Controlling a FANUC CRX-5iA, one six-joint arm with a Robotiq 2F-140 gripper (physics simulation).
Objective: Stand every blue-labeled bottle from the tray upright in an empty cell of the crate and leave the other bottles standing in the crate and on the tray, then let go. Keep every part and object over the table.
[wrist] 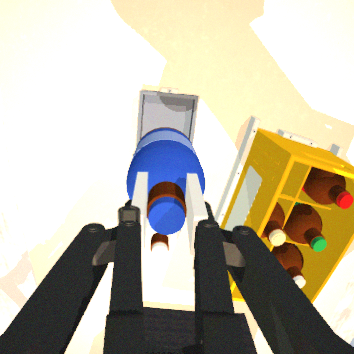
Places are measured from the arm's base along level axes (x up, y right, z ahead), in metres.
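Where they show: gripper, fingertip midpoint: (166, 188).
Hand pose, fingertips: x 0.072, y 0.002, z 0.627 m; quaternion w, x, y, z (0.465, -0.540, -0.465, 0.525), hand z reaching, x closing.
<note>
After its pixels a point has its place.
My gripper (166, 188) @[x 0.072, y 0.002, z 0.627 m] is shut on the neck of a blue-labeled bottle (166, 162) @[x 0.056, y 0.004, z 0.643 m] with a blue cap, held upright above the tray. The grey tray (140, 117) @[x -0.219, y -0.036, z 0.633 m] lies below, its far end showing bare. Another bottle with a white cap (159, 244) @[x -0.087, y -0.022, z 0.458 m] shows behind the held bottle's cap; the rest of the tray is hidden by the held bottle and the fingers. The yellow crate (270, 145) @[x -0.142, y 0.171, z 0.584 m] stands at the right. In it are brown bottles with a red cap (344, 200) @[x -0.082, y 0.284, z 0.500 m], a green cap (319, 243) @[x -0.082, y 0.250, z 0.420 m], a cream cap (277, 237) @[x -0.082, y 0.168, z 0.447 m] and a white cap (299, 281) @[x -0.082, y 0.225, z 0.336 m]. The crate's upper left cell shows no bottle.
A pale rail (240, 167) @[x -0.215, y 0.141, z 0.521 m] runs along the crate's left side, between crate and tray. The crate's walls and dividers stand up around its bottles. The crate's right edge is cut off by the view. The table is partly overexposed.
</note>
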